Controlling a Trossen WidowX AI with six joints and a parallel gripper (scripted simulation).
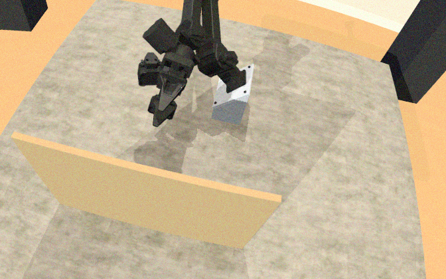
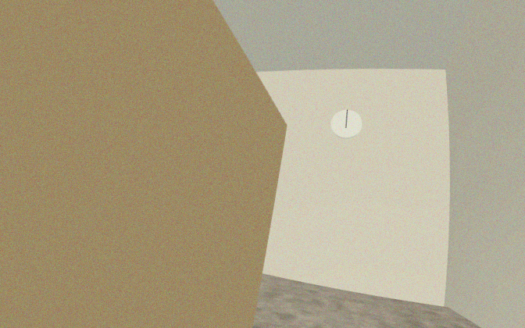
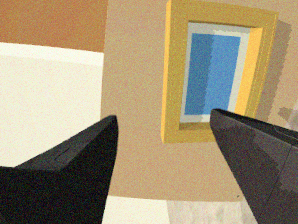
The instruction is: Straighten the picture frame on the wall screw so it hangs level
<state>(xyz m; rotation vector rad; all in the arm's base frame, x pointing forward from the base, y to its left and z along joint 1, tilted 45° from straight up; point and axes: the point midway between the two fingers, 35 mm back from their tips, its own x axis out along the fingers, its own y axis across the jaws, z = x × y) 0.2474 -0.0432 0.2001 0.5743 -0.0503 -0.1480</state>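
My gripper tip is now 13 cm short of the picture frame, 8 cm above it and 2 cm to the left of it. Also, from my gripper tip: tan wall panel 14 cm ahead, 9 cm below, 1 cm to the right.
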